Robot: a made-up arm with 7 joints.
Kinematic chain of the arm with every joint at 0, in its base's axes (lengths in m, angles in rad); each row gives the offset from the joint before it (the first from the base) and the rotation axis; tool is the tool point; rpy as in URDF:
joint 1: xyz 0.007 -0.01 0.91 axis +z
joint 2: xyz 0 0.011 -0.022 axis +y
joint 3: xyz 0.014 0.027 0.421 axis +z
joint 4: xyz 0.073 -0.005 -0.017 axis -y
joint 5: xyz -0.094 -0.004 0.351 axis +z
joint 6: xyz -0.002 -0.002 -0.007 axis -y
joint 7: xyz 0.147 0 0.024 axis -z
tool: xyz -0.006 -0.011 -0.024 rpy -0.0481 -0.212 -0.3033
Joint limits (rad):
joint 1: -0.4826..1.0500
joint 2: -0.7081..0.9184
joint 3: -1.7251..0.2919
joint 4: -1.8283..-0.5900
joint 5: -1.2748..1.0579
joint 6: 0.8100..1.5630
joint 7: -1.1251..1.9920
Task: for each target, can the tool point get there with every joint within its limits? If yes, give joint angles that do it. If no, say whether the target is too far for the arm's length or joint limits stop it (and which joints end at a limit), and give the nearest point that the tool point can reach.
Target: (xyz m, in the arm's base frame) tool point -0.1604 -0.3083 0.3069
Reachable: no: joint limits stop it (at a limit: joint 1, joint 2, joint 4, joint 6, joint 7) | nearest point 0.2810 -0.4868 0.7373 | short by 0.642 m
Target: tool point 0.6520 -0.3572 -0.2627
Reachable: no: too far | nearest point 0.5604 -0.2789 0.6302 | short by 0.901 m
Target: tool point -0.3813 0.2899 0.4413
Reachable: no: joint limits stop it (at a limit: joint 1, joint 2, joint 3, joint 4, joint 6, joint 7) | nearest point 0.0746 0.5630 0.6712 | short by 0.579 m
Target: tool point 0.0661 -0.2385 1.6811
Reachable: yes | joints 0.1232 -0.3463 -0.8748 -0.8648 0.8734 0.9975 0.9976
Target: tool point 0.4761 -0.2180 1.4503
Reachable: yes | joints 0.5897 0.2348 -1.2668 -1.1762 -0.1948 1.0575 0.9397
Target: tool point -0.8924 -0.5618 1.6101
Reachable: no: too far | nearest point -0.5623 -0.3593 1.4738 | short by 0.411 m
